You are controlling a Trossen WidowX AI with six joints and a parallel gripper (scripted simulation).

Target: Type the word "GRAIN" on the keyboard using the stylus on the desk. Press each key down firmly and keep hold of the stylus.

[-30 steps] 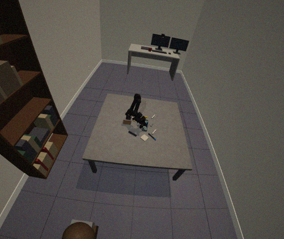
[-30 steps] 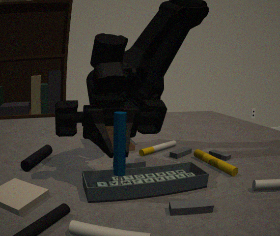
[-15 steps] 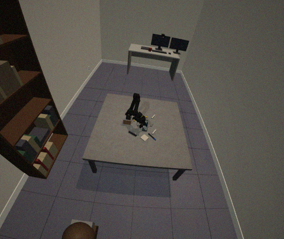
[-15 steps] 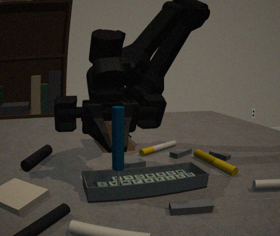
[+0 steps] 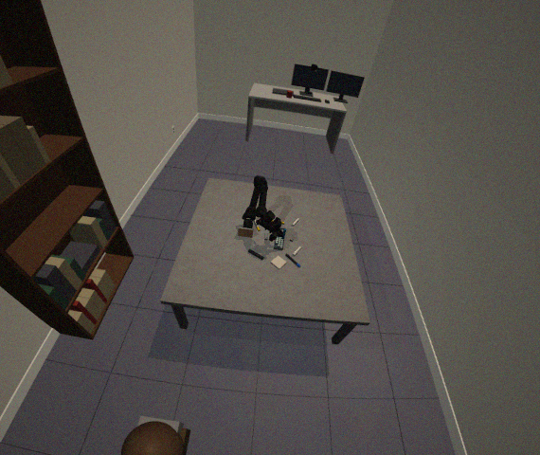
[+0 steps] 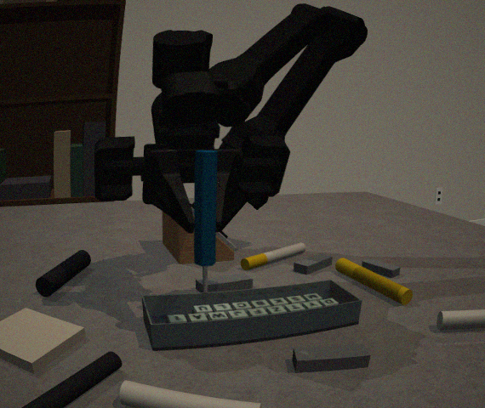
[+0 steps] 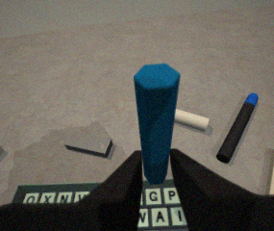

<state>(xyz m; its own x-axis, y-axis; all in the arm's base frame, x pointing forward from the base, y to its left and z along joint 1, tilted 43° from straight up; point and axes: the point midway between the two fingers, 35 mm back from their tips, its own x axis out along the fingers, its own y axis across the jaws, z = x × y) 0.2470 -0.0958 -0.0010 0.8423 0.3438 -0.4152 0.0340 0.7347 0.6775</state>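
Now: gripper tip 90 mm above the keyboard tray, 50 mm to the right of it and 20 mm past it. From my gripper tip the other things lie so: cream pad (170 mm to the right, 100 mm below, 10 mm behind); blue stylus (20 mm below); thin grey tip (50 mm below).
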